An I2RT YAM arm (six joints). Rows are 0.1 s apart.
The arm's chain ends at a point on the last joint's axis. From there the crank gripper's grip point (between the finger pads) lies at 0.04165 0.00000 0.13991 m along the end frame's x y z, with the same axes.
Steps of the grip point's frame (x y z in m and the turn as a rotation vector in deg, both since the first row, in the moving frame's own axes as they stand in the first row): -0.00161 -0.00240 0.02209 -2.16 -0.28 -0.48; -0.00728 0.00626 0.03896 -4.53 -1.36 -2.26; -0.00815 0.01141 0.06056 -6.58 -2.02 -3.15; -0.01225 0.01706 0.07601 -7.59 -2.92 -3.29; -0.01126 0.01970 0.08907 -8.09 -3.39 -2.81; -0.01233 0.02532 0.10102 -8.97 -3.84 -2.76; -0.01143 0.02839 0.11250 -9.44 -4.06 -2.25; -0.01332 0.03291 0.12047 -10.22 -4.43 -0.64; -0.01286 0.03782 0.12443 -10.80 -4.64 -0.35; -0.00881 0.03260 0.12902 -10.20 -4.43 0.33
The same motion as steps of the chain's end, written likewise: -0.00095 -0.00733 0.02198 -2.16 -0.28 -0.48; -0.00414 -0.00325 0.03838 -4.53 -1.36 -2.26; -0.00358 -0.00255 0.05997 -6.58 -2.02 -3.15; -0.00556 0.00064 0.07514 -7.59 -2.92 -3.29; -0.00338 0.00169 0.08811 -8.09 -3.39 -2.81; -0.00339 0.00508 0.10011 -8.97 -3.84 -2.76; -0.00189 0.00666 0.11167 -9.44 -4.06 -2.25; -0.00258 0.00823 0.11986 -10.22 -4.43 -0.64; -0.00155 0.01153 0.12399 -10.80 -4.64 -0.35; 0.00214 0.00736 0.12847 -10.20 -4.43 0.33
